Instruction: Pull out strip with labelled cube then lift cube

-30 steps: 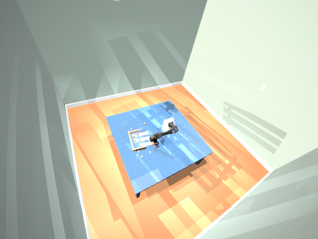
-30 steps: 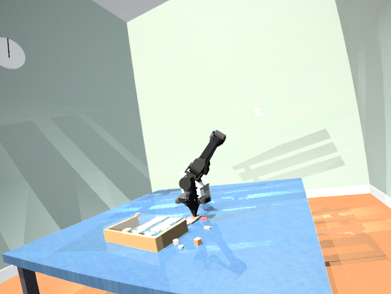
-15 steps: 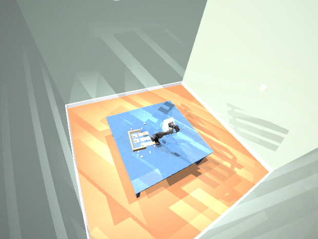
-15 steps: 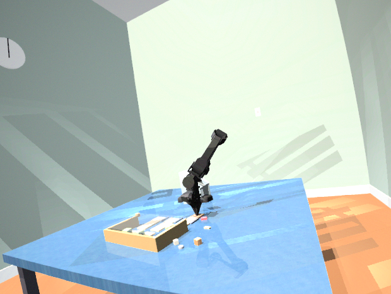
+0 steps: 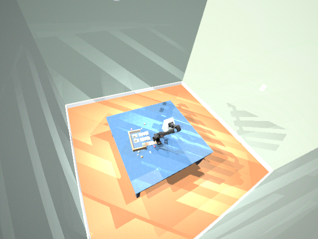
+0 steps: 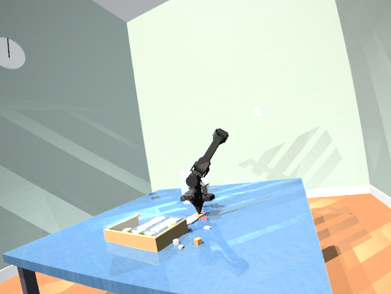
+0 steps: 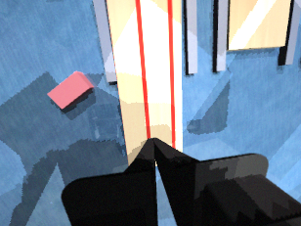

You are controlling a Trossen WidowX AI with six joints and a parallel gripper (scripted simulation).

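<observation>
Right now my gripper tip is 90 mm short of the strip and 20 mm to the left of it.
</observation>
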